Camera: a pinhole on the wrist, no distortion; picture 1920 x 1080 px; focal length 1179.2 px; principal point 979.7 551.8 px. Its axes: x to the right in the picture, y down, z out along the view. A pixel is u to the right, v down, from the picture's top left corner.
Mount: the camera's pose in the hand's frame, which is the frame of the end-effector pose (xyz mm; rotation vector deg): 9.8 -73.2 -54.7 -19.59 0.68 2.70
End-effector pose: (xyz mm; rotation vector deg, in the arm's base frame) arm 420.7 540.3 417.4 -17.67 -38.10 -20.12
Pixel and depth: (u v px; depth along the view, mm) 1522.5 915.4 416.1
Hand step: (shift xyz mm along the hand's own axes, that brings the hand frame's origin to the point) 196.4 195.6 290.6
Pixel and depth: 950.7 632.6 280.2
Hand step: 3.0 38.6 203.0
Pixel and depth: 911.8 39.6 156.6
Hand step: 4.6 -85.1 115.8
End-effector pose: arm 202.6 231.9 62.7 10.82 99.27 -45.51
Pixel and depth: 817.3 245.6 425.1
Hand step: -41.8 -37.1 383.9
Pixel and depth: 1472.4 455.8 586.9
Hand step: 259.2 89.5 509.4
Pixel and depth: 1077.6 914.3 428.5
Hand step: 40.6 196.1 304.2
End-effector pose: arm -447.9 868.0 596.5 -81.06 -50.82 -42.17
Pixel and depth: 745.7 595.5 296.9
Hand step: -48.5 34.1 222.5
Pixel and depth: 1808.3 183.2 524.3
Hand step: 387.6 -35.3 486.9
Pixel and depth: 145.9 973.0 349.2
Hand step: -241.6 150.4 237.3
